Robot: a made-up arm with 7 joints.
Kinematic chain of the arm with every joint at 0, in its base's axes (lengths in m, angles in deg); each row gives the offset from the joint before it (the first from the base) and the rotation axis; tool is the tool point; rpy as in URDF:
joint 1: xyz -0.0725 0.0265 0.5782 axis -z
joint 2: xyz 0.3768 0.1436 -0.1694 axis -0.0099 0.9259 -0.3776
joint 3: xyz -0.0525 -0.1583 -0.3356 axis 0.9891 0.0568 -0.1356
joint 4: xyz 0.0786 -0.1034 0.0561 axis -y
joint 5: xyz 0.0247 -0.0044 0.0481 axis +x
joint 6: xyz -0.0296 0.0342 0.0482 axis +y
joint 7: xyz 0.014 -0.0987 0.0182 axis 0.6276 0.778 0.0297
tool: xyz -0.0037 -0.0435 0.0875 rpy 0 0 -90
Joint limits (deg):
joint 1: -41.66..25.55
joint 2: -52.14..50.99
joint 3: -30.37..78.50
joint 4: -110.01..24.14
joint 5: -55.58..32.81
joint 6: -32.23..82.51
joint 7: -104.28..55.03
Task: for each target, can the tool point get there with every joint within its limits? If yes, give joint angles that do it. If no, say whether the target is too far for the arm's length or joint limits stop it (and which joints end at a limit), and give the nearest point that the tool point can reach.
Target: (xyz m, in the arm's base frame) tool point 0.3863 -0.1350 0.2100
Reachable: yes | joints -19.28 9.19 16.68 13.95 -9.43 37.56 36.39
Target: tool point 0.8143 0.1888 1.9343
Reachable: no: too far | nearest point 0.5885 0.1475 0.5352 | short by 1.418 m
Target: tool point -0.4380 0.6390 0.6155
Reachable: no: joint limits stop it (at a limit: joint 1, joint 2, joint 3, joint 4, joint 5) | nearest point 0.0037 0.2517 0.4136 | short by 0.621 m
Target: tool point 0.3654 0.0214 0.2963
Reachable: yes | joints -10.78 27.97 -19.71 -32.39 -5.58 35.84 -56.08
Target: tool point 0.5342 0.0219 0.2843
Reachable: yes | joints -21.54 -12.38 1.81 -4.54 -9.95 57.62 19.26
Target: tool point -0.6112 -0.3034 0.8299
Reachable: no: joint limits stop it (at a limit: joint 1, joint 2, joint 4, joint 6) | nearest point -0.1942 -0.1646 0.3608 | short by 0.643 m
